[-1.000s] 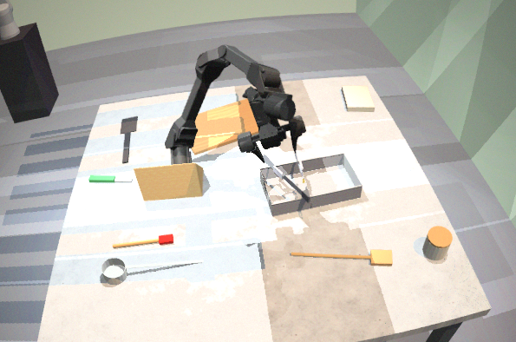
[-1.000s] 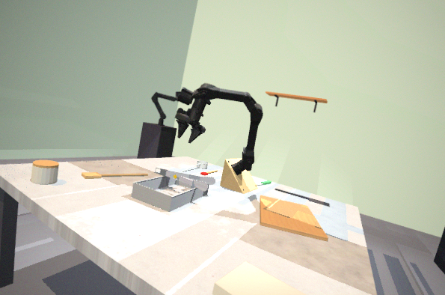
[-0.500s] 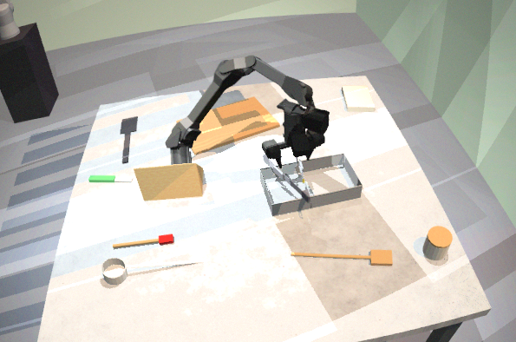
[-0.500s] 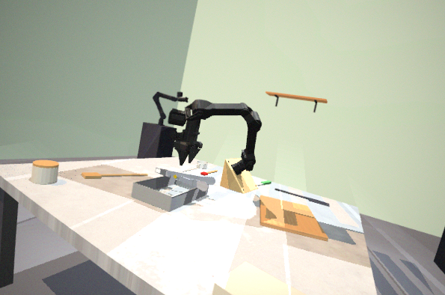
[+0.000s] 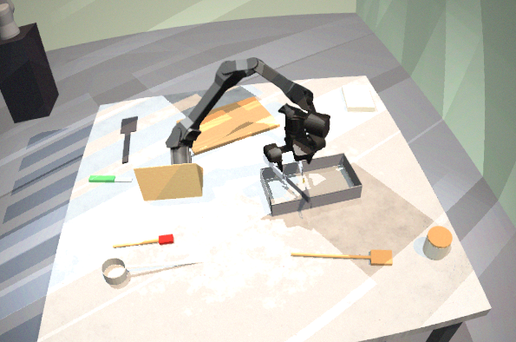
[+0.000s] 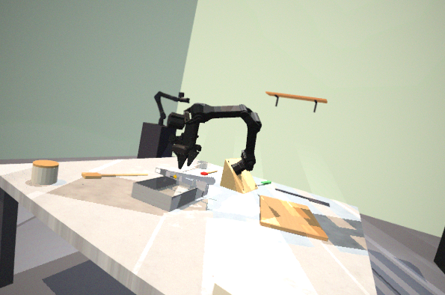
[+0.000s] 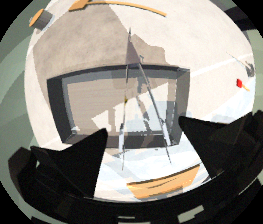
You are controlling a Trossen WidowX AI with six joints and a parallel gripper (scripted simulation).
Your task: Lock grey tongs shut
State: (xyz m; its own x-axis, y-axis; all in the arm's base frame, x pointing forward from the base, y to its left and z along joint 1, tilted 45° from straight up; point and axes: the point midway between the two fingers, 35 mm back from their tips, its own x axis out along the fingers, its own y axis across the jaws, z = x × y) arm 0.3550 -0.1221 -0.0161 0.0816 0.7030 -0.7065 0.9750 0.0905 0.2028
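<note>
Now: gripper tip 50 mm short of the grey roasting tin, 10 mm to the right of it and 80 mm above it. The rest, counted from my gripper tip: red-headed spatula (480 mm behind, 130 mm to the right, 110 mm below); canister (370 mm ahead, 340 mm to the right, 80 mm below); wooden board (190 mm behind, 440 mm to the left, 100 mm below).
</note>
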